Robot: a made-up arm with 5 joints.
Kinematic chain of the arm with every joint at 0, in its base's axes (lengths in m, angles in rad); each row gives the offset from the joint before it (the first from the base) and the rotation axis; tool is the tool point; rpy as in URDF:
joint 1: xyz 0 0 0.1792 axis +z
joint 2: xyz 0 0 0 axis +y
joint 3: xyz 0.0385 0 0.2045 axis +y
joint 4: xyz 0.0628 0 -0.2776 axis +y
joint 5: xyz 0.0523 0 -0.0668 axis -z
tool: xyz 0 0 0 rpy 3.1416 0 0
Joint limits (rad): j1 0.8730..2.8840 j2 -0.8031..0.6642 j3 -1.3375..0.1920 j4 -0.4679..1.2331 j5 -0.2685..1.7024
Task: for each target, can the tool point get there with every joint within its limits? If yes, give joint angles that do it. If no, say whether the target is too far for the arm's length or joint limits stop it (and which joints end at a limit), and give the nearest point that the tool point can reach.
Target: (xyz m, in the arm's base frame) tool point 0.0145 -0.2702 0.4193
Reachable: no: joint limits stop it (at a limit: joint 1, joint 2, joint 3, joint 4) | nearest point -0.0661 0.0174 0.6357 | short by 0.369 m
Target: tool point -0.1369 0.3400 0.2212
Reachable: yes | joints 1.9537 -0.0163 -0.8609 0.3826 0.9146
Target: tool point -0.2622 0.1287 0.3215
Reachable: yes | joints 2.6853 -0.4962 -0.8187 0.9858 0.4797
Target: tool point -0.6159 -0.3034 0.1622
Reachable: no: too far | nearest point -0.4500 0.1185 0.1639 | short by 0.453 m
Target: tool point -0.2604 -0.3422 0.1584
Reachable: no: joint limits stop it (at a limit: joint 2, joint 3, joint 4) | nearest point -0.0582 -0.0765 0.0748 | short by 0.344 m
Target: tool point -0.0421 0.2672 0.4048
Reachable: yes | joints 1.7271 -0.6159 -0.7065 -0.1268 0.0191
